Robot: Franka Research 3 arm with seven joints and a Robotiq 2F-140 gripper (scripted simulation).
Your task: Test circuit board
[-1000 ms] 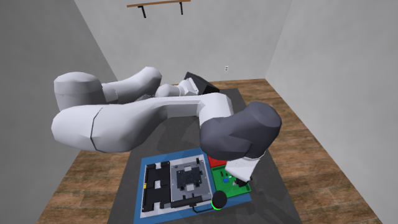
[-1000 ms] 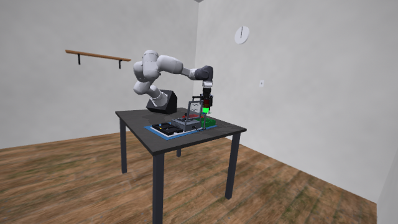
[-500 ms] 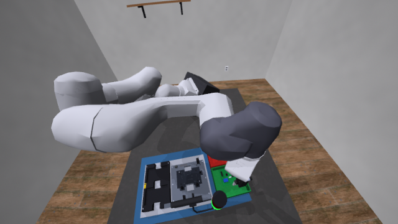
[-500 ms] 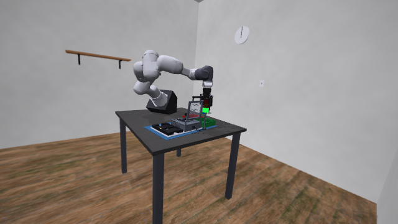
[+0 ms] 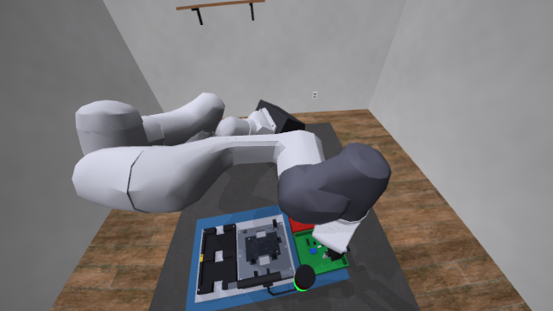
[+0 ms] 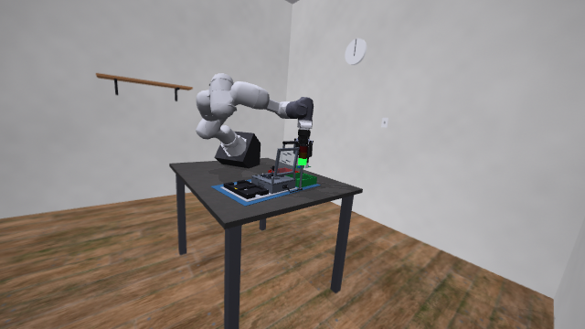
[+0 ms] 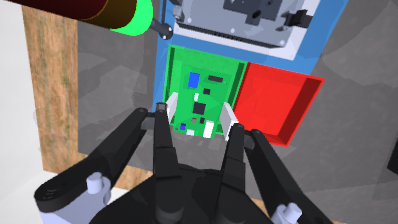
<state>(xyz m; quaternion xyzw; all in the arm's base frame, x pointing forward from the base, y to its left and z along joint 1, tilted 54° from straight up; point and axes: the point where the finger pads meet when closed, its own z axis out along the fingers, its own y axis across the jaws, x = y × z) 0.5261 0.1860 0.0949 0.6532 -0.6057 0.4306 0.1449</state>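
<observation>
Right now my hand is 120 mm above the green bin. From my hand the other things lie so: latch hook (120 mm behind, 130 mm to the right, 50 mm below); green circuit board (20 mm below); red bin (150 mm behind, 20 mm to the left, 120 mm below).
</observation>
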